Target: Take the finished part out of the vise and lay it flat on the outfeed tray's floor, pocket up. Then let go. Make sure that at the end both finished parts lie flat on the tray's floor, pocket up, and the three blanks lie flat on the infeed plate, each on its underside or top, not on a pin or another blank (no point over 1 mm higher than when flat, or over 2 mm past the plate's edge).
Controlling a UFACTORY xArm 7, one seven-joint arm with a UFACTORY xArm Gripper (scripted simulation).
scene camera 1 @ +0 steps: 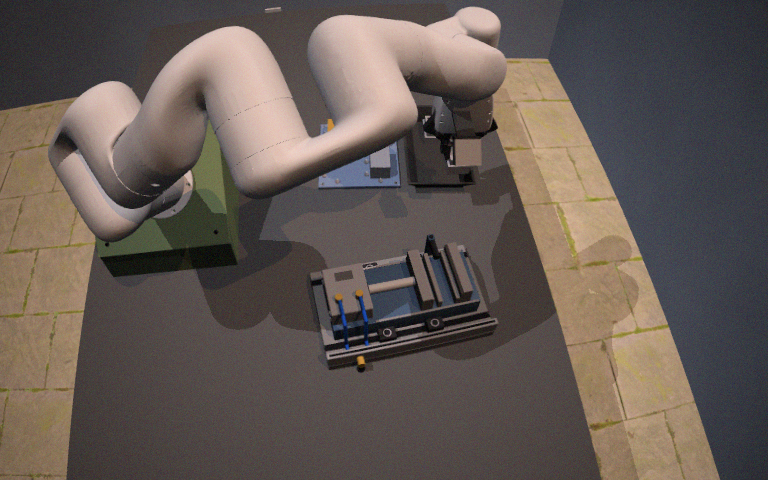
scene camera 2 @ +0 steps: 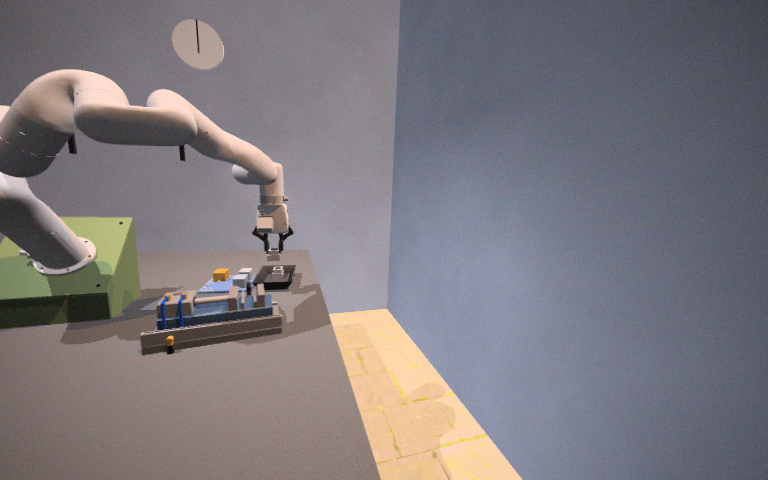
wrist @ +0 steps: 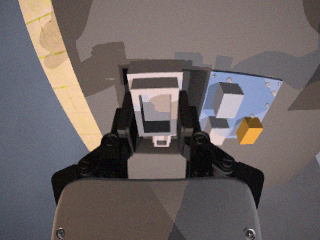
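In the wrist view I find my own gripper, part of what the pictures show me. They show a blue fixture plate too.
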